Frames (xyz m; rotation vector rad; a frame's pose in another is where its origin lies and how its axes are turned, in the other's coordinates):
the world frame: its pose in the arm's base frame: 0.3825 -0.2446 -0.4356 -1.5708 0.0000 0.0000
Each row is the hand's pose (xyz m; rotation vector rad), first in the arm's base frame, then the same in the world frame.
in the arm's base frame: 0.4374 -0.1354 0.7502 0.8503 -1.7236 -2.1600
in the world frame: 0.0549 -1.1858 0.1092 -0.8618 -0.3098 2.7568
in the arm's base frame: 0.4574 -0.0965 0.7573 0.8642 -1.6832 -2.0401
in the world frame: 0.0749 -1.1929 0.1481 -1.0182 -0.2654 2.7686
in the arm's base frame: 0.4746 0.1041 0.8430 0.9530 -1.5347 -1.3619
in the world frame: 0.0921 -1.2786 0.3487 1.7572 -0.1505 -2.5236
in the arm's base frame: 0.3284 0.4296 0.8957 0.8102 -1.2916 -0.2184
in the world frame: -0.0541 -1.3313 0.6742 2.0885 -0.9346 -1.3150
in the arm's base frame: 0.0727 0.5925 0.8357 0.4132 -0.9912 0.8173
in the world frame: -0.3098 -1.2713 0.8371 1.7254 -1.4859 -0.1429
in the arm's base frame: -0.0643 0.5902 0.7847 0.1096 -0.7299 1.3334
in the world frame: -0.4468 -1.2203 0.8348 1.3358 -1.6150 0.4724
